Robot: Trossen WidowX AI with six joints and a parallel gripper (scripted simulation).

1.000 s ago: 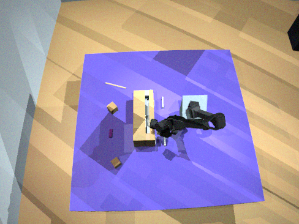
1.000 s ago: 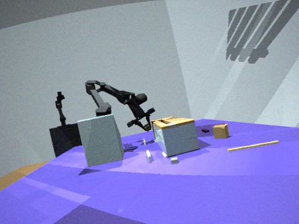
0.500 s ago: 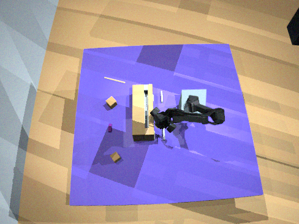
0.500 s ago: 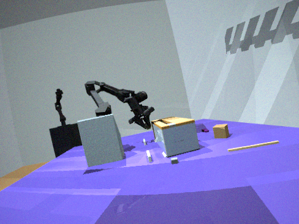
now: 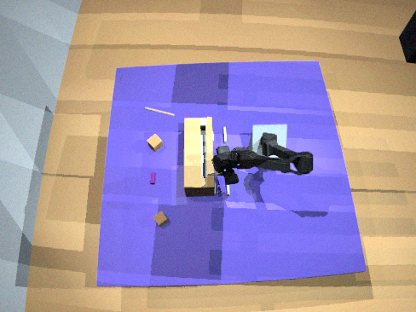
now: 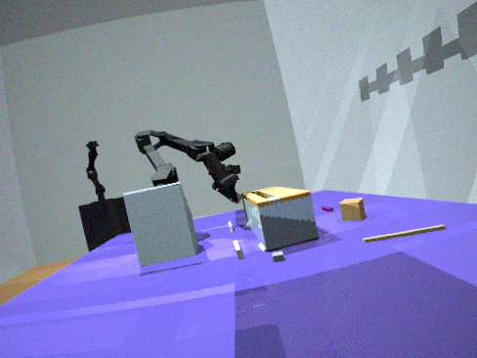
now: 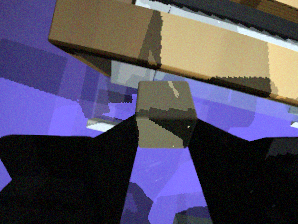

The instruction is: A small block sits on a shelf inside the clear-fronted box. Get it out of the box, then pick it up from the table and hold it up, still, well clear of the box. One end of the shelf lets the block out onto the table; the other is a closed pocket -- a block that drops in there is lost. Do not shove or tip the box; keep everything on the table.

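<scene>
My gripper tip is 10 cm to the left of the box, 8 cm short of it and 5 cm above it. The rest, counted from my gripper tip: tan block 1 cm above; then thin wooden stick 39 cm to the right, 37 cm ahead, 11 cm below.
</scene>
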